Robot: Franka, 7 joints.
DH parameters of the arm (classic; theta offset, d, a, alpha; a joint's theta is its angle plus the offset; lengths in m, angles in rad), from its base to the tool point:
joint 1: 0 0.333 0 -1.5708
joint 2: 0 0 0 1.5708
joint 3: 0 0.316 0.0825 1.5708
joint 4: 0 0 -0.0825 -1.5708
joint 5: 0 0.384 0 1.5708
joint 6: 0 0 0.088 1.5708
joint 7: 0 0.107 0 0
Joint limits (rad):
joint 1: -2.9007..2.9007
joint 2: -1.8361..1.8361
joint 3: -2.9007..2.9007
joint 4: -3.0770..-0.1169
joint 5: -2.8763..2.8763
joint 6: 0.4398..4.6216
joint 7: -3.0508..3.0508
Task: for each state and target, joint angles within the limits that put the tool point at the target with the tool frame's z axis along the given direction. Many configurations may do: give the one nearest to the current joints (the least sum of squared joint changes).
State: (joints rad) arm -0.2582 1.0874 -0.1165 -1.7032 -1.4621 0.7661 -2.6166
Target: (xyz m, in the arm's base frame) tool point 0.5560 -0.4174 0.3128 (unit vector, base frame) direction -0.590 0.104 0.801
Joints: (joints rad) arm -0.2829 1.3400 -0.5337 -0.8862 -1.8867 0.5810 -2.6166
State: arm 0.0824 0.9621 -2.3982 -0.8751 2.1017 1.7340 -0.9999
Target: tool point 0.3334 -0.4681 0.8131 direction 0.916 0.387 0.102
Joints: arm 0.0025 0.6073 -1.7591 -1.3581 2.4248 1.1934 -0.9999
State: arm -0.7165 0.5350 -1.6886 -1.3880 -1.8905 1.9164 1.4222
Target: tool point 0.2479 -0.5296 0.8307 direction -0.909 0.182 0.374
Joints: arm -0.4952 0.7883 -1.2709 -0.7019 -1.3254 1.2862 1.4222
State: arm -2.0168 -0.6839 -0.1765 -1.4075 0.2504 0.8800 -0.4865
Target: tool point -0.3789 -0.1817 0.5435 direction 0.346 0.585 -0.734
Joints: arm -2.1799 -0.2085 -0.3595 -1.9343 -0.3938 1.0580 -0.4865
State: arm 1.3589 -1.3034 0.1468 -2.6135 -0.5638 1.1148 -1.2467
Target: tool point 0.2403 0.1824 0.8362 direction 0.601 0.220 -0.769
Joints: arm 1.3952 -0.7706 -0.2656 -1.8036 -0.6612 1.6048 -1.2467
